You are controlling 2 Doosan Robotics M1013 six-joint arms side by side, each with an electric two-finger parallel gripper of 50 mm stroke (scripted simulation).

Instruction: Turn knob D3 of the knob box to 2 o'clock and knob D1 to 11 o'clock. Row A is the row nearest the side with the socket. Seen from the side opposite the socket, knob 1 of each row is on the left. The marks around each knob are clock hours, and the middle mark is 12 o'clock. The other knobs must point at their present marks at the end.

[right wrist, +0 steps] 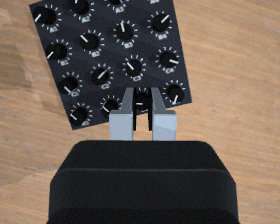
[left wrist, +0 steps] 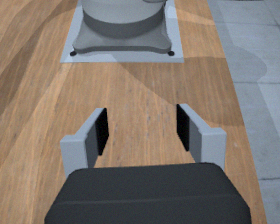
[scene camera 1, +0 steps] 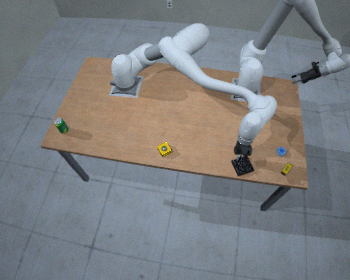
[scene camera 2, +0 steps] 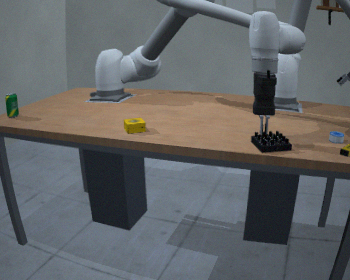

Path:
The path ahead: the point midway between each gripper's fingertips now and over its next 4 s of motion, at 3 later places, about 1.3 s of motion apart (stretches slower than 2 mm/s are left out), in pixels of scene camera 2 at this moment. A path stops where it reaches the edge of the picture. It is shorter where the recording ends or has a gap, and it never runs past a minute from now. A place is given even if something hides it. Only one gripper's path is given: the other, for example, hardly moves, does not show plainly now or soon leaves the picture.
My right gripper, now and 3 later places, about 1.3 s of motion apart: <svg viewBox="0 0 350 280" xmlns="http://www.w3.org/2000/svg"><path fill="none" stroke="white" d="M263 134L263 123L266 121L264 117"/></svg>

